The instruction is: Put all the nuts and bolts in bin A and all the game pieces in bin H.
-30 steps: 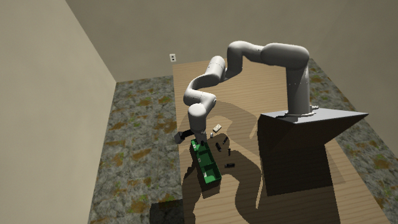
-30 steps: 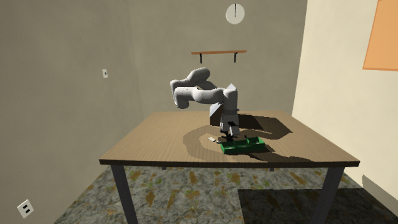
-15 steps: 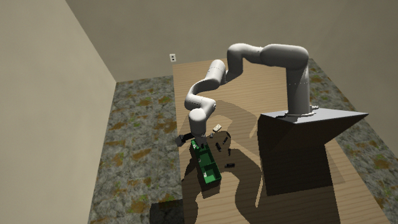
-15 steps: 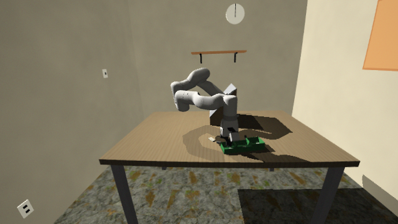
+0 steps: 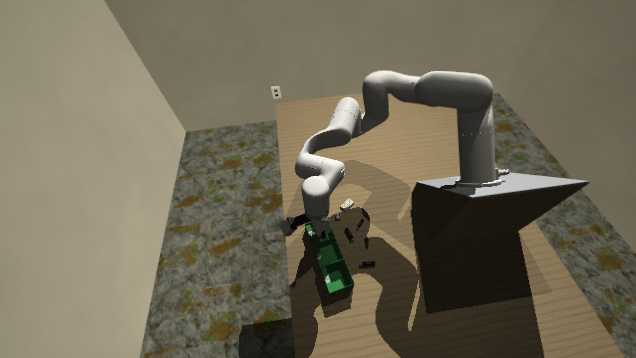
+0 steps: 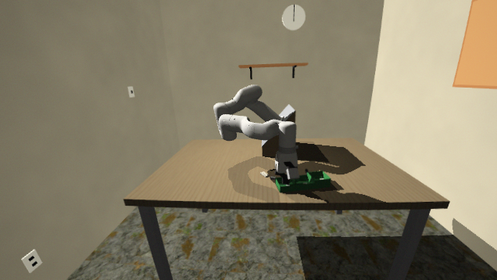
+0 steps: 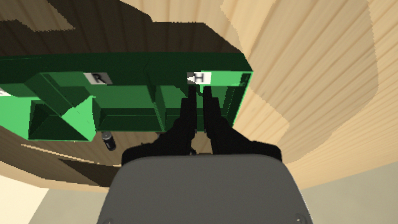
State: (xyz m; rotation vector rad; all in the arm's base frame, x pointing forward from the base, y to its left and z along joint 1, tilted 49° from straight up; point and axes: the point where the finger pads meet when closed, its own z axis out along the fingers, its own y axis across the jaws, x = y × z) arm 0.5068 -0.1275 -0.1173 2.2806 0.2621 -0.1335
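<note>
Right now my hand is 20 mm past the green bin, 80 mm to the right of it and 10 mm above it. Also, from my hand: dark bolt 160 mm behind, 50 mm to the left, 30 mm below; then small nut 80 mm behind, 60 mm to the right, 30 mm below; then white game piece 120 mm behind, 100 mm to the right, 30 mm below.
</note>
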